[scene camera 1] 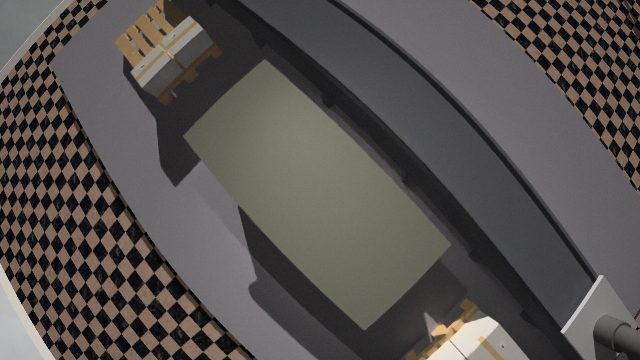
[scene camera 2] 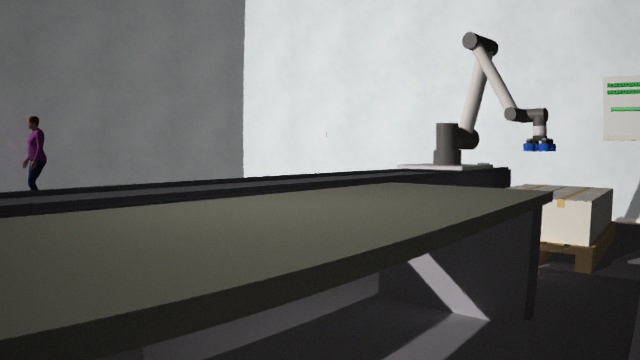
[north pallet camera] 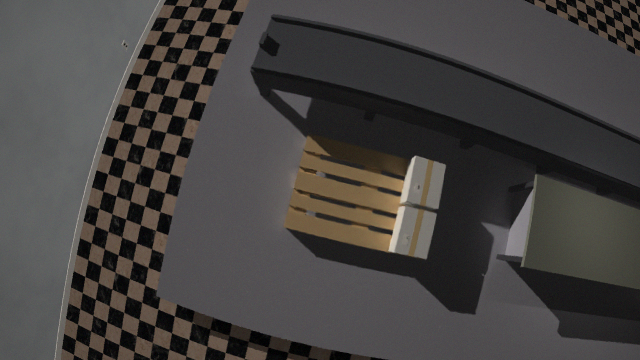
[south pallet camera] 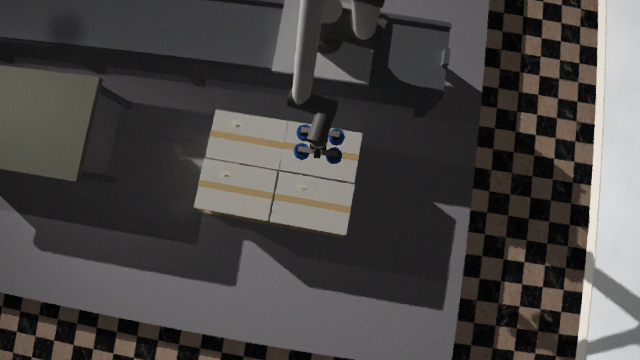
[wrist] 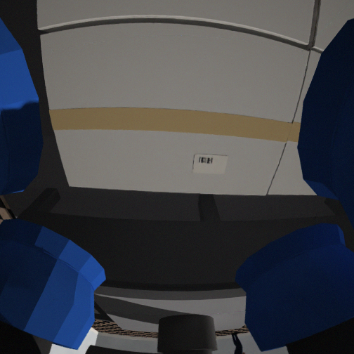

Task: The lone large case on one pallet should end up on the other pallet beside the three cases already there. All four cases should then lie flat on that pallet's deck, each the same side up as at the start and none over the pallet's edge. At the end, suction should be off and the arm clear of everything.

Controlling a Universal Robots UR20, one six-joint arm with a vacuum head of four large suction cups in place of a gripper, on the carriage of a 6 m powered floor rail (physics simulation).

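Places are measured from the arm's base along level axes (x right, y down, z ahead), in metres.
Pixels of known places: hand, its tool point: (scene camera 2: 540,151); arm's base, origin of its link: (scene camera 1: 603,329) (scene camera 2: 447,164).
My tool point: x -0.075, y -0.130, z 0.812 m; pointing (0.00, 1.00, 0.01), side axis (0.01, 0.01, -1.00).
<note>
Ahead of a thing's pixels: the offset from my tool point to its middle. "*": to the spot under its first point. Level surfaces: height alone.
Four large white cases {dx +0.556, dy +0.422, dz -0.022 m} (south pallet camera: 250,129) {dx -0.007, dy +0.422, dz -0.012 m} (south pallet camera: 320,169) {dx +0.572, dy +0.422, dz +0.359 m} (south pallet camera: 235,202) {dx -0.003, dy +0.422, dz +0.374 m} (south pallet camera: 310,220) lie flat in a two-by-two block on the south pallet {* dx +0.858, dy +0.556, dz +0.574 m} (south pallet camera: 205,212) (scene camera 2: 584,257), taped tops up. Narrow seams separate them, and none visibly overhangs the pallet's edge. My vacuum head (scene camera 2: 539,147) (south pallet camera: 318,145) is raised well above the back right case, with a clear gap below its cups and nothing attached. In the wrist view, a case top (wrist: 175,75) with tan tape and a label shows below the blue cups. The north pallet (north pallet camera: 345,191) (scene camera 1: 129,54) holds no lone large case on its bare slats.
Two white boxes (north pallet camera: 437,185) (north pallet camera: 425,235) stand side by side along the north pallet's table-side edge. A long green table {dy +0.170 m} (scene camera 1: 315,200) (scene camera 2: 250,240) stands between the pallets. The dark rail (scene camera 1: 425,115) (north pallet camera: 400,75) runs behind them. A person (scene camera 2: 35,145) stands far left beyond the rail.
</note>
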